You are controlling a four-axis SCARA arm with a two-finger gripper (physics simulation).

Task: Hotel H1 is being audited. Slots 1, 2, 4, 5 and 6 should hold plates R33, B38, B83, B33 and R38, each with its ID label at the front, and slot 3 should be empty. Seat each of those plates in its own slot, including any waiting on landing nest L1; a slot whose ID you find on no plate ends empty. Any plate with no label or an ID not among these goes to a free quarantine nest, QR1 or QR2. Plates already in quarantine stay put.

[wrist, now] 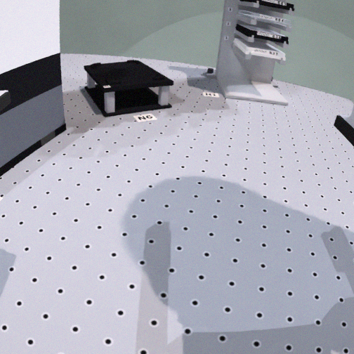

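Note:
A light grey plate hotel stands at the upper right of the wrist view, its top cut off. Its floor label is too blurred to read surely. Visible plates in it are a black plate at the frame's top edge, a pale plate, a black plate and a white plate lowest. Their front labels are too small to read surely. My gripper is open and empty, its fingers at the left and right edges, well in front of the hotel. L1, QR1 and QR2 do not show.
A black two-level stand on pale posts is at the upper left, behind a label reading N6. A large white, black and grey block fills the left edge. The perforated deck carries the arm's shadow in front.

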